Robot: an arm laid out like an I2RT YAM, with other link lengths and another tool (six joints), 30 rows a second.
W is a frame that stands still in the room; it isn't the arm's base.
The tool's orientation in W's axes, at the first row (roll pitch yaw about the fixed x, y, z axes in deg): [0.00 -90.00 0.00]
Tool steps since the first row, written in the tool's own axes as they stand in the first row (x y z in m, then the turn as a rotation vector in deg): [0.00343 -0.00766 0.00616 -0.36 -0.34 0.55]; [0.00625 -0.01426 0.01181 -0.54 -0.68 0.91]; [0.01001 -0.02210 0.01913 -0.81 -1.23 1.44]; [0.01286 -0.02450 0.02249 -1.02 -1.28 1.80]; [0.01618 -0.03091 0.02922 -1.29 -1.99 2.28]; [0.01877 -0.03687 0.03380 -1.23 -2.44 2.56]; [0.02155 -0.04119 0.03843 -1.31 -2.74 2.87]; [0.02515 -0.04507 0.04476 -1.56 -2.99 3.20]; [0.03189 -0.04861 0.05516 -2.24 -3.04 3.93]
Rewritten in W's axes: [-0.00616 -0.00766 0.00343 -0.55 -0.34 -0.36]; [-0.01181 -0.01426 0.00625 -0.91 -0.68 -0.54]; [-0.01913 -0.02210 0.01001 -1.44 -1.23 -0.81]; [-0.02249 -0.02450 0.01286 -1.80 -1.28 -1.02]; [-0.02922 -0.03091 0.01618 -2.28 -1.99 -1.29]; [-0.03380 -0.03687 0.01877 -2.56 -2.44 -1.23]; [-0.03843 -0.04119 0.02155 -2.87 -2.74 -1.31]; [-0.04476 -0.04507 0.02515 -3.20 -2.99 -1.56]; [-0.05516 -0.04861 0.03189 -3.93 -3.04 -2.24]
